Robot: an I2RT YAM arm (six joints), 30 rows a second.
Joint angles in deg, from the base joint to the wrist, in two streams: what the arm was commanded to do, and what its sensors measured. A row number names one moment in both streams.
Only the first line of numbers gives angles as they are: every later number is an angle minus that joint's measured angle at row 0.
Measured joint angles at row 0:
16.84 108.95 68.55 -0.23 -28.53 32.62
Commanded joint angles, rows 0 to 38:
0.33 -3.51 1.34 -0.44 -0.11 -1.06
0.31 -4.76 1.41 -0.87 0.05 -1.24
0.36 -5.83 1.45 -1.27 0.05 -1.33
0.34 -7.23 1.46 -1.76 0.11 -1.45
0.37 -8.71 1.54 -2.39 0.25 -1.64
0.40 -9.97 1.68 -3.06 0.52 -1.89
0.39 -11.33 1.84 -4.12 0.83 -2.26
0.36 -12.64 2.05 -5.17 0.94 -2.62
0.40 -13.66 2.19 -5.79 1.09 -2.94
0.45 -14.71 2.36 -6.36 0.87 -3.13
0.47 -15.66 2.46 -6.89 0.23 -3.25
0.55 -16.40 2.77 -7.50 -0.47 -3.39
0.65 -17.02 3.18 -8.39 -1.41 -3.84
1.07 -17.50 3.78 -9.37 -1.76 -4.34
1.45 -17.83 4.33 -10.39 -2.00 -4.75
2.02 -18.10 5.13 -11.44 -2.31 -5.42
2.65 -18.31 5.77 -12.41 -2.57 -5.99
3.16 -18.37 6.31 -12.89 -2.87 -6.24
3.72 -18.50 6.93 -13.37 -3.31 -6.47
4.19 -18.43 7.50 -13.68 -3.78 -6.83
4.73 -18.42 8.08 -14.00 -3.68 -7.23
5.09 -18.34 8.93 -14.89 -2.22 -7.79
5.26 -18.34 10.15 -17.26 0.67 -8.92
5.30 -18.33 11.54 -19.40 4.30 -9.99
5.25 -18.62 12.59 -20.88 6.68 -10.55
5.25 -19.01 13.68 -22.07 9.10 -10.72
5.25 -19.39 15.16 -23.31 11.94 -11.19
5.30 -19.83 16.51 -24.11 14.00 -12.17
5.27 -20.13 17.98 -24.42 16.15 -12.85
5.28 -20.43 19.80 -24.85 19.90 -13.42
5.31 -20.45 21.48 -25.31 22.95 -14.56
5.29 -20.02 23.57 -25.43 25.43 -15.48
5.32 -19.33 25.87 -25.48 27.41 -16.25
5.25 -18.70 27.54 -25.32 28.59 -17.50
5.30 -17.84 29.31 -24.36 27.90 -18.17
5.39 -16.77 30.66 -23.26 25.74 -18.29
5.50 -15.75 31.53 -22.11 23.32 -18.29
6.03 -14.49 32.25 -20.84 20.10 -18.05
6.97 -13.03 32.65 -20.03 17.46 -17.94
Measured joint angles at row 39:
5.42 -16.66 30.80 -22.80 21.37 -15.80
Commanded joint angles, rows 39 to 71:
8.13 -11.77 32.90 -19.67 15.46 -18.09
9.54 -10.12 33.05 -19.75 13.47 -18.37
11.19 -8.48 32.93 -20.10 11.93 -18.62
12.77 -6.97 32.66 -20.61 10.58 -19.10
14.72 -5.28 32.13 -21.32 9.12 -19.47
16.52 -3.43 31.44 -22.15 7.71 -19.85
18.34 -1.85 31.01 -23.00 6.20 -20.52
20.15 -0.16 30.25 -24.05 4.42 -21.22
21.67 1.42 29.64 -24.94 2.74 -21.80
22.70 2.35 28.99 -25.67 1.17 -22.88
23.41 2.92 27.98 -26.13 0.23 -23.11
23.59 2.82 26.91 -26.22 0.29 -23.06
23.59 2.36 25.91 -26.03 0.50 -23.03
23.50 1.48 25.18 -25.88 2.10 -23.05
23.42 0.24 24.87 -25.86 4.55 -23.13
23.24 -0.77 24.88 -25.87 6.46 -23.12
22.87 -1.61 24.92 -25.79 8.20 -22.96
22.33 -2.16 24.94 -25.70 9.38 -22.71
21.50 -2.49 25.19 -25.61 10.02 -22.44
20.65 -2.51 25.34 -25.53 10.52 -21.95
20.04 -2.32 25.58 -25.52 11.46 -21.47
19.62 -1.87 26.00 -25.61 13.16 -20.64
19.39 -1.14 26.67 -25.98 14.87 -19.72
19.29 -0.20 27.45 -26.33 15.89 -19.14
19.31 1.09 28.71 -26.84 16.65 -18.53
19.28 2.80 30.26 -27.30 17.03 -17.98
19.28 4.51 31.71 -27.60 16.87 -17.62
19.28 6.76 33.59 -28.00 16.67 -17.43
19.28 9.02 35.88 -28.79 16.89 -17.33
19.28 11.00 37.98 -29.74 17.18 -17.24
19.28 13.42 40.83 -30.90 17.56 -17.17
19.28 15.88 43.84 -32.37 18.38 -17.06
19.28 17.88 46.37 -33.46 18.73 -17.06
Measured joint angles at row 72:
18.91 12.78 41.60 -27.93 16.21 -17.81
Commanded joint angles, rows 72 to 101:
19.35 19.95 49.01 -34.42 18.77 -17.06
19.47 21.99 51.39 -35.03 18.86 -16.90
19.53 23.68 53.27 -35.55 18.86 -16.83
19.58 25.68 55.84 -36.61 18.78 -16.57
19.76 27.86 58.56 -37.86 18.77 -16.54
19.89 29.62 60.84 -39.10 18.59 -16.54
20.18 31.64 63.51 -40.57 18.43 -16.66
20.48 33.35 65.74 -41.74 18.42 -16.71
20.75 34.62 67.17 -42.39 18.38 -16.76
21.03 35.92 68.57 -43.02 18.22 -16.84
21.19 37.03 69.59 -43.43 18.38 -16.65
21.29 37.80 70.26 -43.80 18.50 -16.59
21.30 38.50 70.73 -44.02 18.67 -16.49
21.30 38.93 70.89 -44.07 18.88 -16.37
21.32 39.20 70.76 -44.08 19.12 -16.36
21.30 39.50 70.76 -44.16 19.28 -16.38
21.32 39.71 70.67 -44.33 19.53 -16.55
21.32 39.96 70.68 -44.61 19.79 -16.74
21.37 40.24 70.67 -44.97 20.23 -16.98
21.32 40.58 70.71 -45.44 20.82 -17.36
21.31 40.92 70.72 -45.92 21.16 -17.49
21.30 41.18 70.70 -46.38 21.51 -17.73
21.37 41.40 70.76 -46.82 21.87 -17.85
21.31 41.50 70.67 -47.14 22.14 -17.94
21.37 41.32 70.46 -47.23 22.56 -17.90
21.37 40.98 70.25 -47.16 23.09 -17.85
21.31 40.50 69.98 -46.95 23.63 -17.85
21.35 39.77 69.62 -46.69 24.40 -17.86
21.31 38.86 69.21 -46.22 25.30 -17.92
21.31 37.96 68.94 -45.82 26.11 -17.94
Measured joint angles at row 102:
21.09 40.58 69.66 -44.59 22.92 -17.55
